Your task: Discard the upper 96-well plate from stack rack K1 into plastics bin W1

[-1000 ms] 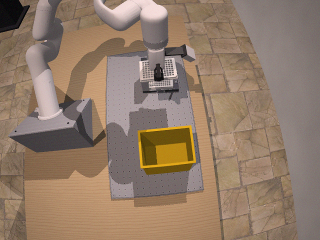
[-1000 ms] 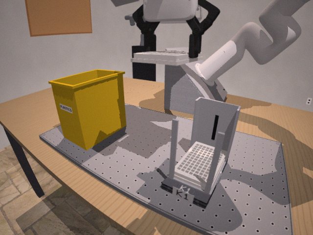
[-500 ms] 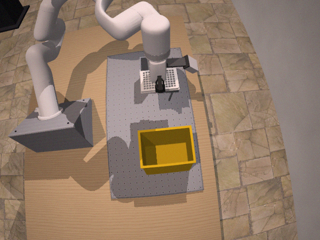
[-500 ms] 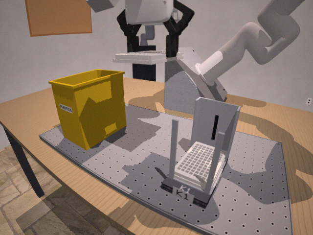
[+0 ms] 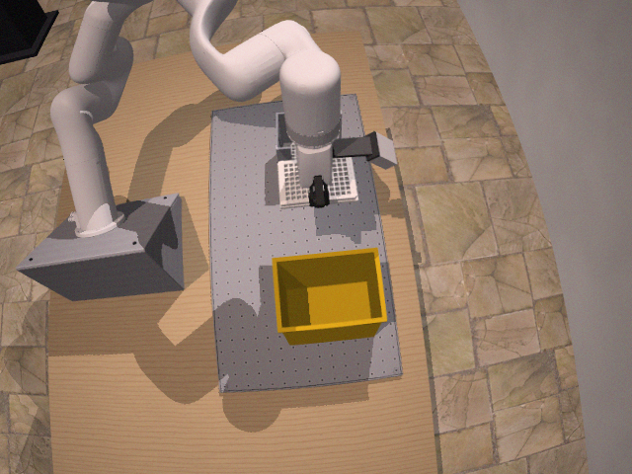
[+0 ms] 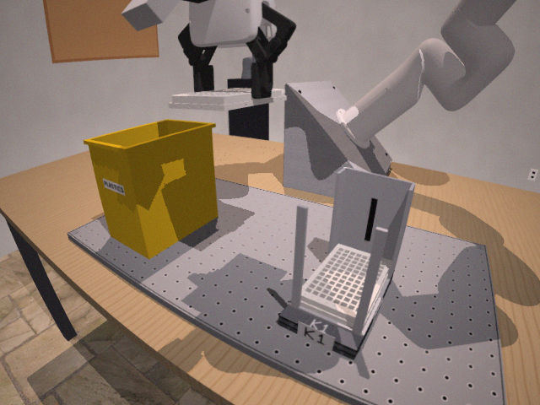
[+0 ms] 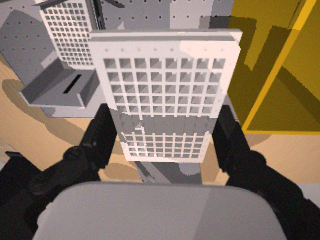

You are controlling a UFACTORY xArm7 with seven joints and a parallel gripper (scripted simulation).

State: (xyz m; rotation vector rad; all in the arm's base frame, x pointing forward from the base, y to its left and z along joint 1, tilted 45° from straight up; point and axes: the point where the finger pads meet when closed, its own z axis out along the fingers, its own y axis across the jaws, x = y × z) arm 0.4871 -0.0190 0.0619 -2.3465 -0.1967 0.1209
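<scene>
My gripper is now 170 mm to the left of the yellow plastics bin W1, 160 mm above it and 20 mm short of it.
</scene>
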